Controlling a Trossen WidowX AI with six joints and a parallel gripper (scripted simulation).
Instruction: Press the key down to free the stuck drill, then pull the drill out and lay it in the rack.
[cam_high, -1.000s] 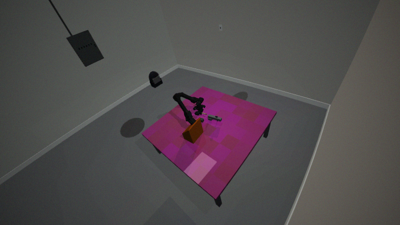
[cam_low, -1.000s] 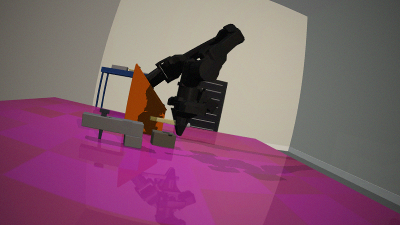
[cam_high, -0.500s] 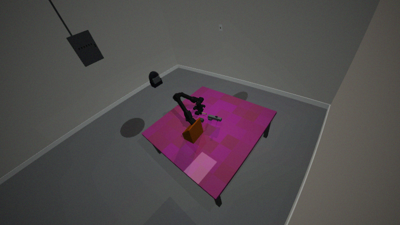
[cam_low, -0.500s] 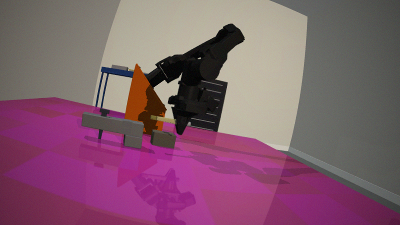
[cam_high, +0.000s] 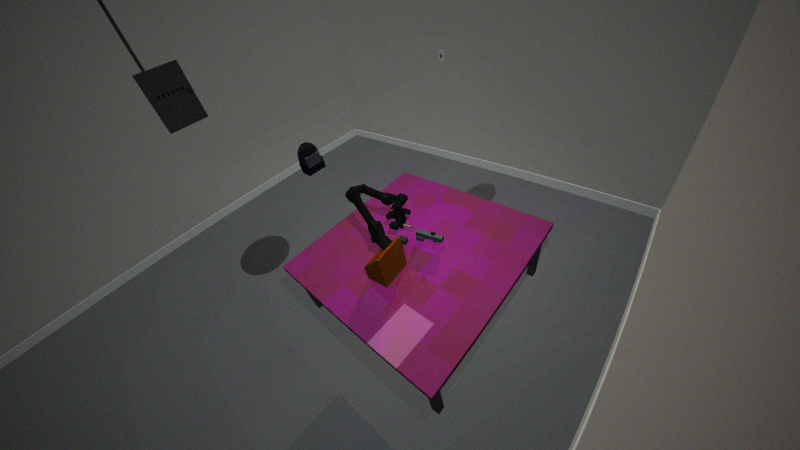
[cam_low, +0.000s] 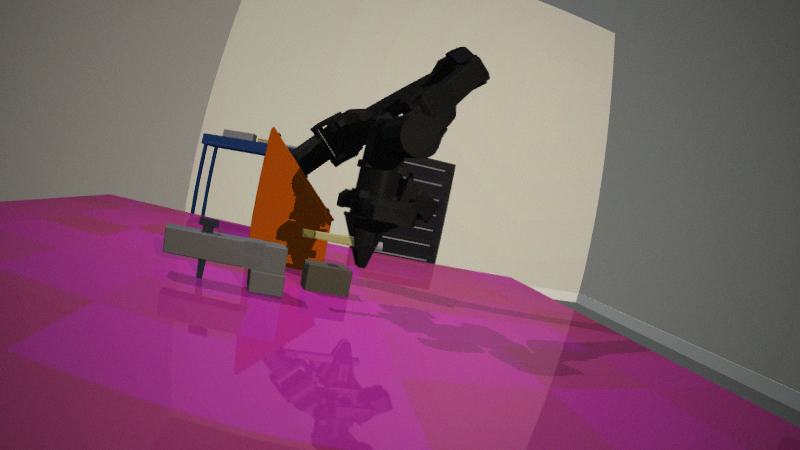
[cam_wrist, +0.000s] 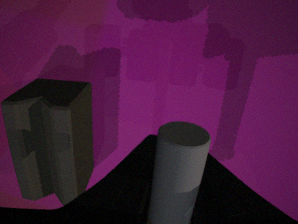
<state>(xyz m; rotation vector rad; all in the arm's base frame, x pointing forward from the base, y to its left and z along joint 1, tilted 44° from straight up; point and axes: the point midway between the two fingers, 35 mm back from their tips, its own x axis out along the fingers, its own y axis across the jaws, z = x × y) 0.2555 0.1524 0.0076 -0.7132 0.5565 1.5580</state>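
The drill lies 10 mm ahead of my gripper tip, 40 mm to the right of it and 30 mm above it. The rest, counted from my gripper tip: dark key 40 mm ahead, 230 mm to the right; then rack 60 mm behind, 40 mm to the right, 40 mm below; then grey housing 30 mm ahead, 190 mm to the right, 20 mm below.
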